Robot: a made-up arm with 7 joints.
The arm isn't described. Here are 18 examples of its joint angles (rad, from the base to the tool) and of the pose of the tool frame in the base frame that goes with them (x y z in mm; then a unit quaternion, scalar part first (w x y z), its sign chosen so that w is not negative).
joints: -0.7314 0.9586 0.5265 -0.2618 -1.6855 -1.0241 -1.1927
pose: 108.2 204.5 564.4 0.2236 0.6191 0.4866 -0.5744
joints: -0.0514 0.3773 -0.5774 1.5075 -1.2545 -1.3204 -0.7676
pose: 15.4 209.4 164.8 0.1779 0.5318 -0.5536 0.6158
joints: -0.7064 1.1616 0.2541 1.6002 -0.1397 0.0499 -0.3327
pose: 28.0 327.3 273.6 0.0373 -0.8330 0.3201 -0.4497
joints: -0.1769 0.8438 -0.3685 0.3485 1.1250 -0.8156 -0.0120
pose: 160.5 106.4 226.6 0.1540 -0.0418 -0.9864 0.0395
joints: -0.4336 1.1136 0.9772 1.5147 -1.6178 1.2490 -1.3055
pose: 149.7 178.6 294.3 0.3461 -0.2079 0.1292 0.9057
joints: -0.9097 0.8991 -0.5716 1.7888 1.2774 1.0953 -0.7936
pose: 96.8 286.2 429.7 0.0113 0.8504 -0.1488 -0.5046
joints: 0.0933 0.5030 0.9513 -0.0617 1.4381 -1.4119 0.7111
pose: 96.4 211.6 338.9 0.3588 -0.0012 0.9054 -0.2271
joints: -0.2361 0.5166 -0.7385 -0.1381 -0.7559 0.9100 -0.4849
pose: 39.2 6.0 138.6 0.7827 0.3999 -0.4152 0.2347
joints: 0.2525 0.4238 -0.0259 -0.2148 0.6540 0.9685 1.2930
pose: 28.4 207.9 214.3 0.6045 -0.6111 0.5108 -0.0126
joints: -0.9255 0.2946 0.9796 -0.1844 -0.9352 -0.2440 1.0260
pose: 182.0 215.4 444.8 0.2394 -0.1063 -0.4072 -0.8750
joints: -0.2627 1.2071 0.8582 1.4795 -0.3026 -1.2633 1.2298
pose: 45.5 316.7 400.8 0.8741 -0.2342 -0.0049 -0.4254
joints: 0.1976 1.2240 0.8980 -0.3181 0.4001 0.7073 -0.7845
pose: 93.6 287.6 540.7 0.1545 -0.6842 0.6948 -0.1590
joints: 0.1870 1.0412 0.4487 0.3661 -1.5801 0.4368 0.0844
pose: 109.3 208.2 265.1 0.1028 0.6716 -0.0786 0.7295
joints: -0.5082 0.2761 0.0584 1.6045 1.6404 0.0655 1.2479
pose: 60.8 211.7 141.6 0.2489 -0.3089 0.9177 -0.0215
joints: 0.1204 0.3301 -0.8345 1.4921 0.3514 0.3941 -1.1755
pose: -133.2 237.4 170.5 0.7701 0.5203 -0.0899 -0.3580
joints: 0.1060 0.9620 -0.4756 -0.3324 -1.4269 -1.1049 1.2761
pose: 135.4 59.1 312.1 0.1583 -0.5841 -0.1753 -0.7765
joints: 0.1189 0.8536 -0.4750 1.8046 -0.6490 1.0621 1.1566
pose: -186.6 160.2 340.1 0.2151 -0.6565 0.0436 0.7217
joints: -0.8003 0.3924 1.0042 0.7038 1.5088 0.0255 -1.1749
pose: 158.5 329.9 280.7 0.3278 0.6720 -0.6315 0.2052
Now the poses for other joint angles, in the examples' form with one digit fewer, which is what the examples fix.
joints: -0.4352 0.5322 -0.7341 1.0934 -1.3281 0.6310 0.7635
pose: 8 76 127 0.111 0.975 -0.163 0.104
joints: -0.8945 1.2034 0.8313 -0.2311 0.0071 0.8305 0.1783
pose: 88 276 523 0.567 -0.394 0.319 -0.649
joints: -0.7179 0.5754 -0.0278 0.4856 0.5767 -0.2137 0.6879
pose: 252 166 302 0.444 -0.316 0.668 -0.506
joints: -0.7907 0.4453 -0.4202 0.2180 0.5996 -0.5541 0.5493
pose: 251 10 328 0.251 0.063 0.737 -0.624
